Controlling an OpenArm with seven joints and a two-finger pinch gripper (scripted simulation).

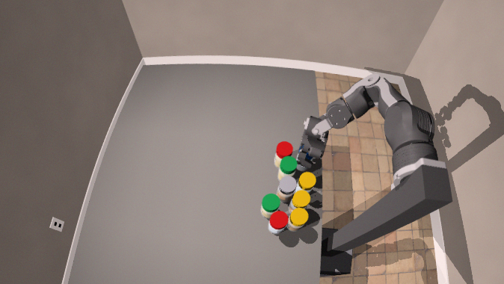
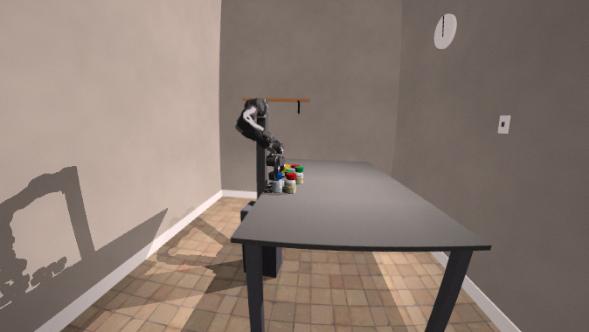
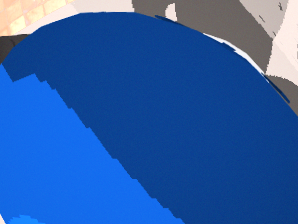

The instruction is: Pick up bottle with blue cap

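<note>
My gripper is now 10 cm to the right of the yellow-capped bottle, 2 cm above it and 1 cm past it. Also, from my hand: red-capped bottle 25 cm to the left, 6 cm ahead, 3 cm below; then grey-capped bottle 13 cm to the left, 5 cm ahead, 2 cm below.
</note>
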